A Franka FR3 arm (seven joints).
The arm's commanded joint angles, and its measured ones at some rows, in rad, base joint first. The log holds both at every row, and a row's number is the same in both.
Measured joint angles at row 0:
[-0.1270 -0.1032 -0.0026 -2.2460 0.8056 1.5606 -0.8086]
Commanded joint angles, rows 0 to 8:
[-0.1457 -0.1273 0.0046 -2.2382 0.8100 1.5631 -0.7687]
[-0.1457 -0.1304 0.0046 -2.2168 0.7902 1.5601 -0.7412]
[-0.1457 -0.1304 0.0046 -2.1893 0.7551 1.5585 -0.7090]
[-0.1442 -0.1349 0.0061 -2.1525 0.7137 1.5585 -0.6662]
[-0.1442 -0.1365 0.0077 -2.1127 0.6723 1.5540 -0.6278]
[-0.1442 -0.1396 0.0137 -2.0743 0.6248 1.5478 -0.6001]
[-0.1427 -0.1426 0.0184 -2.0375 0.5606 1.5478 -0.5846]
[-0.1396 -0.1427 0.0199 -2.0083 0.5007 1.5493 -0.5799]
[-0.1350 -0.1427 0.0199 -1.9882 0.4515 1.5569 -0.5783]
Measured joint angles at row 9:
[-0.1335 -0.1357 0.0029 -2.0695 0.5870 1.5594 -0.6232]
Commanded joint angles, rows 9 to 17:
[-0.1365 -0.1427 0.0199 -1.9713 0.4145 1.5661 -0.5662]
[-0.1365 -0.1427 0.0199 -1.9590 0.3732 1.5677 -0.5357]
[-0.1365 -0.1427 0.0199 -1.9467 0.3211 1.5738 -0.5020]
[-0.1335 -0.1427 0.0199 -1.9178 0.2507 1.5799 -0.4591]
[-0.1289 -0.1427 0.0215 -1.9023 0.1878 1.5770 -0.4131]
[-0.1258 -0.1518 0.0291 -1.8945 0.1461 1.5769 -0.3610]
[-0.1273 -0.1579 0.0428 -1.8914 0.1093 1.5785 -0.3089]
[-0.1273 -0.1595 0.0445 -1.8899 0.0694 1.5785 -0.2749]
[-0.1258 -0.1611 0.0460 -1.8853 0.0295 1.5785 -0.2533]
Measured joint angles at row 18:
[-0.1327 -0.1515 0.0285 -1.9033 0.1373 1.5747 -0.3580]
